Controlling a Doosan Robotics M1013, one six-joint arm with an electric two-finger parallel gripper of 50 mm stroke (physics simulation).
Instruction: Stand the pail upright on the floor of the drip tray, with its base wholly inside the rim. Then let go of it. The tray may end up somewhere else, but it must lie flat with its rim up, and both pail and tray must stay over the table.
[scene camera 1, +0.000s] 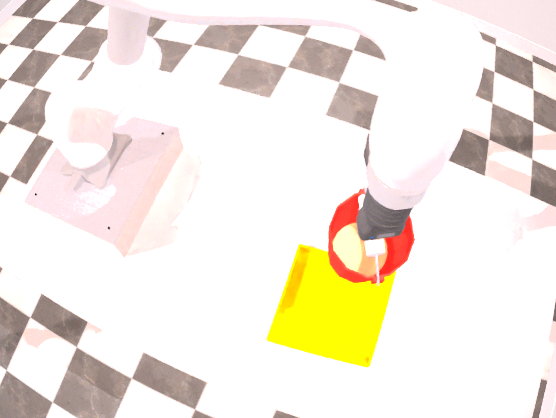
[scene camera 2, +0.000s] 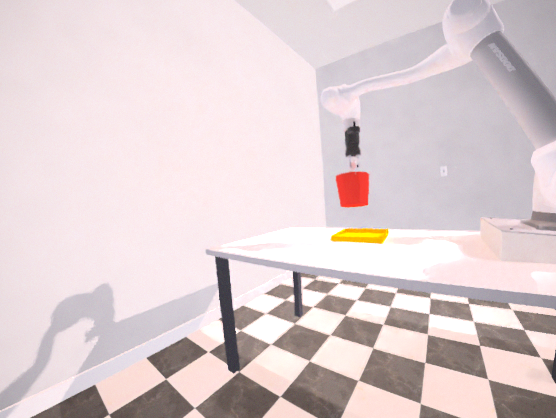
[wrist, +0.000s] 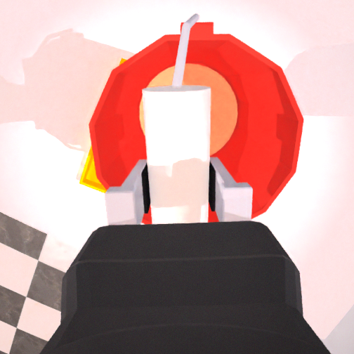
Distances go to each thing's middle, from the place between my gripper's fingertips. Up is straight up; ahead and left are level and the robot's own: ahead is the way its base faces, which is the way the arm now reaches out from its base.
Scene:
Right now my hand is 10 mm past the yellow drip tray (scene camera 1: 319, 312), 50 mm to the left of it and 370 mm above it.

